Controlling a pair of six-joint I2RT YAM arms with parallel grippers.
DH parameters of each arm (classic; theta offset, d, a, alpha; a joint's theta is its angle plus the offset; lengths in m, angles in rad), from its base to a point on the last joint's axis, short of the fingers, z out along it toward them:
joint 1: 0 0.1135 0.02 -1.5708
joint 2: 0 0 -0.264 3.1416
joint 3: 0.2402 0 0.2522 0
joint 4: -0.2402 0 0.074 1.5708
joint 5: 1.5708 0 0 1.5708
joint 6: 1.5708 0.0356 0 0
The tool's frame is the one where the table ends.
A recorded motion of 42 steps. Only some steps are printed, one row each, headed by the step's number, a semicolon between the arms.
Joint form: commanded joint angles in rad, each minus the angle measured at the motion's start. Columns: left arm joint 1, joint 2, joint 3, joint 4, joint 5, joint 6; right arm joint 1, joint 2, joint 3, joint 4, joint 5, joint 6.
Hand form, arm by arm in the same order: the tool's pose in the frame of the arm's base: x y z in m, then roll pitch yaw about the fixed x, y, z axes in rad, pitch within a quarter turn. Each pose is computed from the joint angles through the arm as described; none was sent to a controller.
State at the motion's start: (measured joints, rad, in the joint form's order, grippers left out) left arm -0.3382 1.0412 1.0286 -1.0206 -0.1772 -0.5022; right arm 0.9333 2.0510 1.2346 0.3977 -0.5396 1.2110
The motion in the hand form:
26: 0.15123 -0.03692 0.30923 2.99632 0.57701 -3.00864; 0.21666 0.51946 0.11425 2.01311 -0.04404 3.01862
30: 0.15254 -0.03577 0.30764 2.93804 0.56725 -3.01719; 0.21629 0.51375 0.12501 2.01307 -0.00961 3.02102
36: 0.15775 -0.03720 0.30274 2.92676 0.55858 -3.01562; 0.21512 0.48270 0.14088 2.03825 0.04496 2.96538
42: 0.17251 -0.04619 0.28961 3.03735 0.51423 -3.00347; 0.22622 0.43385 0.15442 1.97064 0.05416 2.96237
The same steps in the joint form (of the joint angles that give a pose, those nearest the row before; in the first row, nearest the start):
26: 0.0145 -0.0915 -0.0107 -0.1490 -0.1996 0.0935; 0.2249 0.4763 0.6307 -0.1968 0.2598 0.2722
30: 0.0145 -0.0764 -0.0080 -0.1682 -0.2454 0.0900; 0.2220 0.4353 0.5983 -0.2044 0.2697 0.2390
36: 0.0149 -0.0552 -0.0178 -0.1512 -0.2528 0.0850; 0.2043 0.2972 0.4190 -0.1813 0.3308 0.2024
42: 0.0145 -0.0027 -0.0433 -0.0723 -0.1392 0.0817; 0.1372 0.1423 0.1777 -0.0323 0.2654 0.1821

